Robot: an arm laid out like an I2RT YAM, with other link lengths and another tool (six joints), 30 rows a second.
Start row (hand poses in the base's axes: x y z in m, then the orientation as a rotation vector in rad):
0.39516, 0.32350, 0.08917, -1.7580, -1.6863, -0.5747
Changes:
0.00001, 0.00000, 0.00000, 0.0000, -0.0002, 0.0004
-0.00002, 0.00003, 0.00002, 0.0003, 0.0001, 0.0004
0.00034, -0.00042, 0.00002, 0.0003, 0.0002, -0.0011
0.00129, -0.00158, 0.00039, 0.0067, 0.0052, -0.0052
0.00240, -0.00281, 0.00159, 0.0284, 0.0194, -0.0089
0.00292, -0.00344, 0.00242, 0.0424, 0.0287, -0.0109
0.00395, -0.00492, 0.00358, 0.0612, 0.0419, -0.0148
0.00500, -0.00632, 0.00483, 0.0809, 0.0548, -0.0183
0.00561, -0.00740, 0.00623, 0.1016, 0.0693, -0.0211
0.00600, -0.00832, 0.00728, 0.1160, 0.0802, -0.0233
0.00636, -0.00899, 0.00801, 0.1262, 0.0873, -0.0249
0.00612, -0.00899, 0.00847, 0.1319, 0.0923, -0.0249
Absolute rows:
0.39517, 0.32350, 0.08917, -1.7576, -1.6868, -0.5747
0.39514, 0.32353, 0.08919, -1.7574, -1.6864, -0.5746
0.39550, 0.32308, 0.08919, -1.7588, -1.6851, -0.5752
0.39645, 0.32192, 0.08956, -1.7582, -1.6749, -0.5770
0.39756, 0.32069, 0.09076, -1.7464, -1.6501, -0.5810
0.39808, 0.32006, 0.09159, -1.7384, -1.6344, -0.5832
0.39911, 0.31858, 0.09275, -1.7288, -1.6118, -0.5860
0.40016, 0.31718, 0.09400, -1.7180, -1.5894, -0.5894
0.40077, 0.31610, 0.09540, -1.7058, -1.5659, -0.5916
0.40116, 0.31518, 0.09645, -1.6975, -1.5488, -0.5925
0.40152, 0.31451, 0.09718, -1.6916, -1.5371, -0.5936
0.40128, 0.31451, 0.09764, -1.6875, -1.5306, -0.5929

